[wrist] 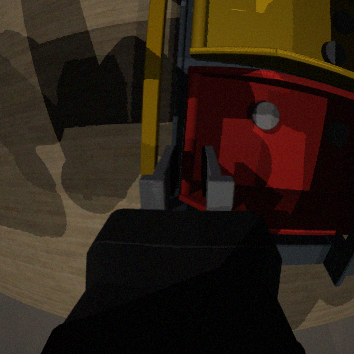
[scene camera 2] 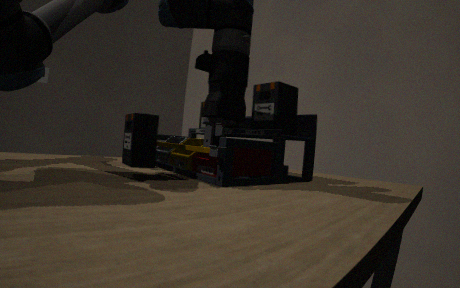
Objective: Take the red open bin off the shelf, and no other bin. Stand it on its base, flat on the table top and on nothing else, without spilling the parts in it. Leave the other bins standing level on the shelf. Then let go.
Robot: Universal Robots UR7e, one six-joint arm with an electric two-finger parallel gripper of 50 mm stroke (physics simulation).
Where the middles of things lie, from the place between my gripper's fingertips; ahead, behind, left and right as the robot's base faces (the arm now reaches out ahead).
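Scene:
I see the yellow bin (wrist: 292, 43) 6 cm ahead of my hand and 13 cm to the left of it, and the bin is also 1 cm below my hand.

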